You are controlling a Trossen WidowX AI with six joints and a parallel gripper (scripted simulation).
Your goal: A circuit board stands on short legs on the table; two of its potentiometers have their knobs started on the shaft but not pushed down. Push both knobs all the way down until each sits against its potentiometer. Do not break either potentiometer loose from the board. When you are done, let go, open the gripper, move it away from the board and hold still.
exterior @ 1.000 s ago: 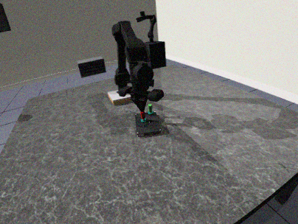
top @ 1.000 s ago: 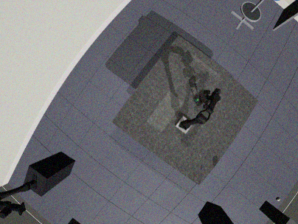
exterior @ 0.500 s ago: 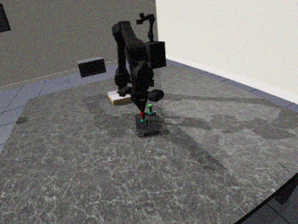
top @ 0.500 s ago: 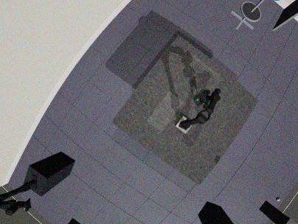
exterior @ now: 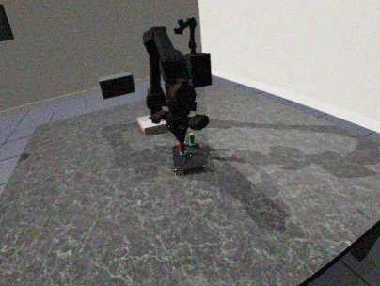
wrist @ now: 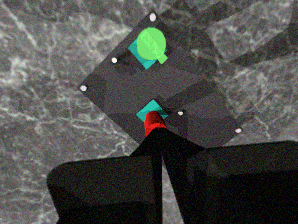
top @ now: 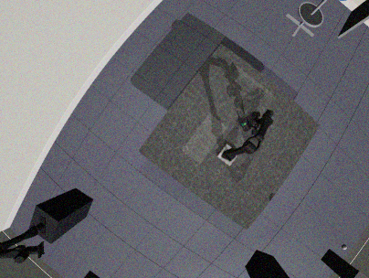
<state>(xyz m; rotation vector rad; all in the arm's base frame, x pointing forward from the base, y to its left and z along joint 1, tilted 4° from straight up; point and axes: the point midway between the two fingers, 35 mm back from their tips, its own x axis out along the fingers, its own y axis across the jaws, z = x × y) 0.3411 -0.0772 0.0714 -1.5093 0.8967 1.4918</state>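
My gripper tip is now 2 cm above the red knob. The rest, counted from my gripper tip: green knob (6 cm to the left, 3 cm behind, 1 cm below).
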